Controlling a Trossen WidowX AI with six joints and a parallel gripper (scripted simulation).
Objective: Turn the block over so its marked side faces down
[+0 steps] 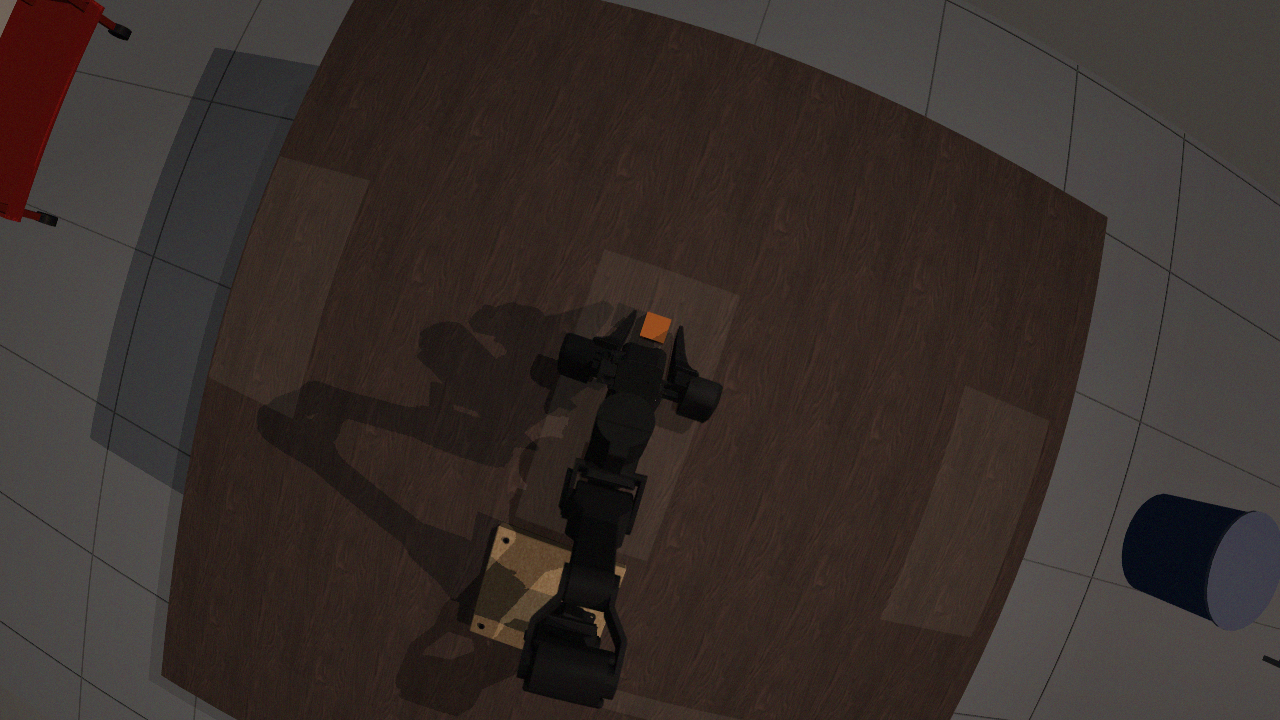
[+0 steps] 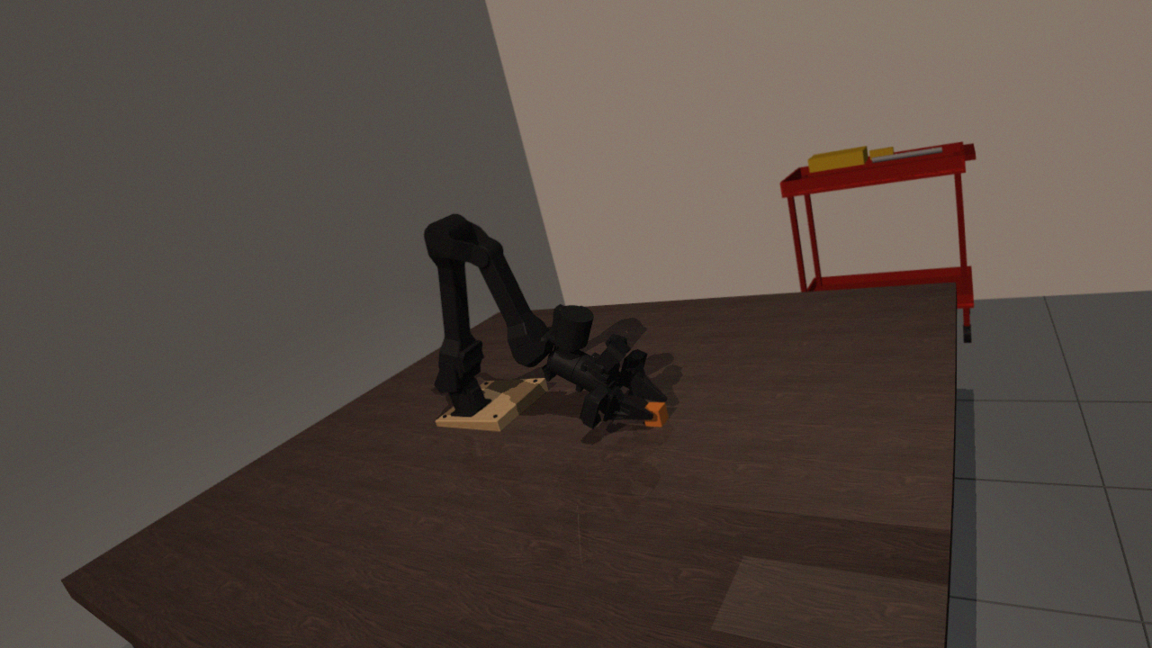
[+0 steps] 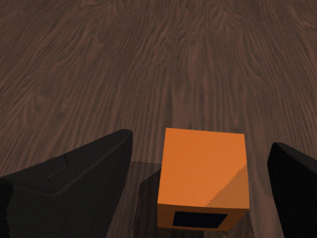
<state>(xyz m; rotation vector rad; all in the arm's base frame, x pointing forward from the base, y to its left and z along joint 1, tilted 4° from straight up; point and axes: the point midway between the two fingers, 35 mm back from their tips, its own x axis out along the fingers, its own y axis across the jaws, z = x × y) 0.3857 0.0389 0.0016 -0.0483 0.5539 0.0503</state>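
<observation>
Now: gripper tip 20 mm past the orange block and 10 mm above it.
</observation>
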